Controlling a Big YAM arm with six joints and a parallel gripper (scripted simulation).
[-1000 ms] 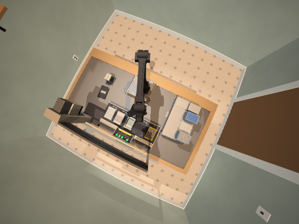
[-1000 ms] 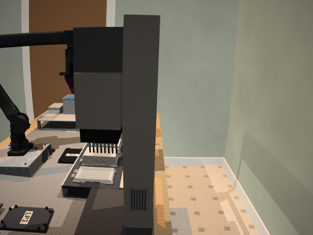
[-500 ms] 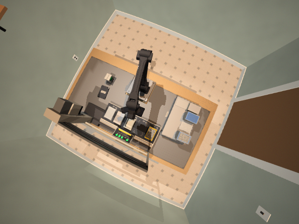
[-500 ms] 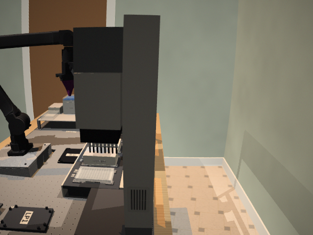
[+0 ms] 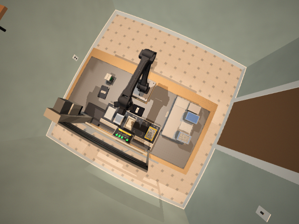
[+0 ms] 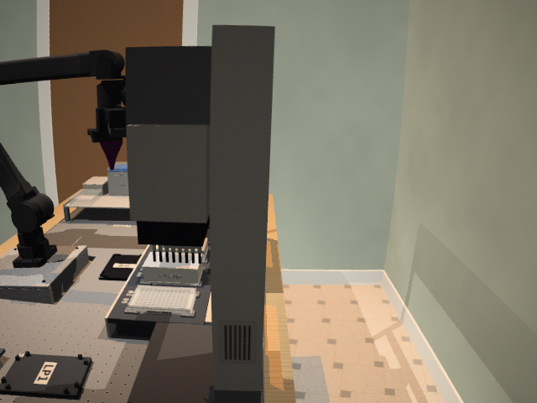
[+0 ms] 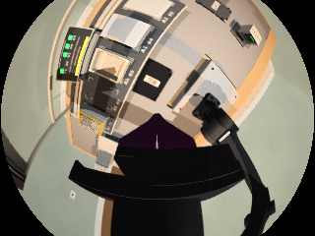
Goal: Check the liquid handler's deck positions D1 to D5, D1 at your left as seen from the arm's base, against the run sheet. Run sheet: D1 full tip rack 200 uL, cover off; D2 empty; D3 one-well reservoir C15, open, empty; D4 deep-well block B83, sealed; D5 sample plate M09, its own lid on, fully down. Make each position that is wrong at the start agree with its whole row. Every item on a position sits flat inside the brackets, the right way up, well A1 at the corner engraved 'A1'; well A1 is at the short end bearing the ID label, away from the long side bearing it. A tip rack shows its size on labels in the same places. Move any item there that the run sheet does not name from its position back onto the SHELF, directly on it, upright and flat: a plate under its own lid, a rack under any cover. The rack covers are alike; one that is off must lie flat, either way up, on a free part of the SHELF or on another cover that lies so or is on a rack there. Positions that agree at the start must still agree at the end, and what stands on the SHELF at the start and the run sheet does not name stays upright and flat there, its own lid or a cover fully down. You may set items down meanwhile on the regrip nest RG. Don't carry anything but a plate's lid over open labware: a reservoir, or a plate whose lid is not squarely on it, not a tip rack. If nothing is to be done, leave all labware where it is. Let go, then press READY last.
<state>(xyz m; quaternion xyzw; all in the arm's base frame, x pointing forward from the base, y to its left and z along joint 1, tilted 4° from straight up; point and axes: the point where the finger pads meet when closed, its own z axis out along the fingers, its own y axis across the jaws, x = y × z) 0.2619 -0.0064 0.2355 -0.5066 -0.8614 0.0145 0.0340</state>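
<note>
My gripper is now 20 cm past the green button box, 38 cm to the left of it and 22 cm above it. Round my hand: cream reservoir: 17 cm ahead, 2 cm to the left, 23 cm below; then regrip nest: 3 cm to the left, 28 cm below; then pale block: 16 cm ahead, 10 cm to the right, 21 cm below.
</note>
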